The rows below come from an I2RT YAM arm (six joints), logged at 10 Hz.
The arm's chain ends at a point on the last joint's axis. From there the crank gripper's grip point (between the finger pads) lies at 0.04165 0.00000 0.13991 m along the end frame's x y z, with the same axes.
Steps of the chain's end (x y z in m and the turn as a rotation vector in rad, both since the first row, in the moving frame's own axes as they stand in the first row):
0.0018 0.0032 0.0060 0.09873 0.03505 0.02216
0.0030 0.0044 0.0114 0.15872 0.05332 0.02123
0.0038 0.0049 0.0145 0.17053 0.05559 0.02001
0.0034 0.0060 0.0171 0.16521 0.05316 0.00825
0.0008 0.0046 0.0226 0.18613 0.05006 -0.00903
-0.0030 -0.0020 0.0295 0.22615 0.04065 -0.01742
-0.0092 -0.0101 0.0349 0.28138 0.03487 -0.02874
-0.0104 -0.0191 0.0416 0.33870 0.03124 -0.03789
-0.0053 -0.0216 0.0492 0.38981 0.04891 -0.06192
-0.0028 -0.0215 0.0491 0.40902 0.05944 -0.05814
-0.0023 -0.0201 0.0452 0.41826 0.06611 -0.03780
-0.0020 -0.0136 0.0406 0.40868 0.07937 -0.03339
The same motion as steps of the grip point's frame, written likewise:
0.0068 -0.0095 0.0038 0.09873 0.03505 0.02216
0.0106 -0.0166 0.0073 0.15872 0.05332 0.02123
0.0117 -0.0177 0.0100 0.17053 0.05559 0.02001
0.0108 -0.0164 0.0128 0.16521 0.05316 0.00825
0.0076 -0.0215 0.0179 0.18613 0.05006 -0.00903
0.0023 -0.0339 0.0241 0.22615 0.04065 -0.01742
-0.0050 -0.0500 0.0277 0.28138 0.03487 -0.02874
-0.0071 -0.0670 0.0320 0.33870 0.03124 -0.03789
-0.0004 -0.0770 0.0361 0.38981 0.04891 -0.06192
0.0035 -0.0792 0.0344 0.40902 0.05944 -0.05814
0.0055 -0.0780 0.0298 0.41826 0.06611 -0.03780
0.0077 -0.0700 0.0252 0.40868 0.07937 -0.03339

